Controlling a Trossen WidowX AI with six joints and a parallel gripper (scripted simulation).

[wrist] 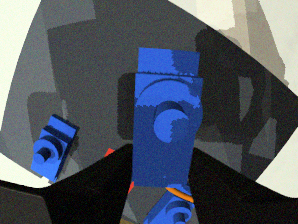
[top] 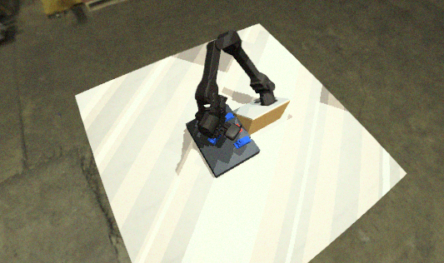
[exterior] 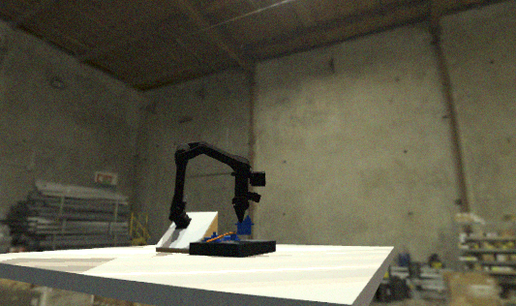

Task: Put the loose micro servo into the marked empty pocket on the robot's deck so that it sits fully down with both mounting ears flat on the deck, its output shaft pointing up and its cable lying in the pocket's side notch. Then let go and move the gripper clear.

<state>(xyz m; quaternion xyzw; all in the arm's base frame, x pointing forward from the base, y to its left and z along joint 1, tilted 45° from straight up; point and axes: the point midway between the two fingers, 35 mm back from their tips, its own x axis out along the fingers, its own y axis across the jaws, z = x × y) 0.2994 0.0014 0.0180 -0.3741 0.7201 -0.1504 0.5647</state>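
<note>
The dark deck lies 10 cm below my gripper tip and 1 cm ahead of it.
</note>
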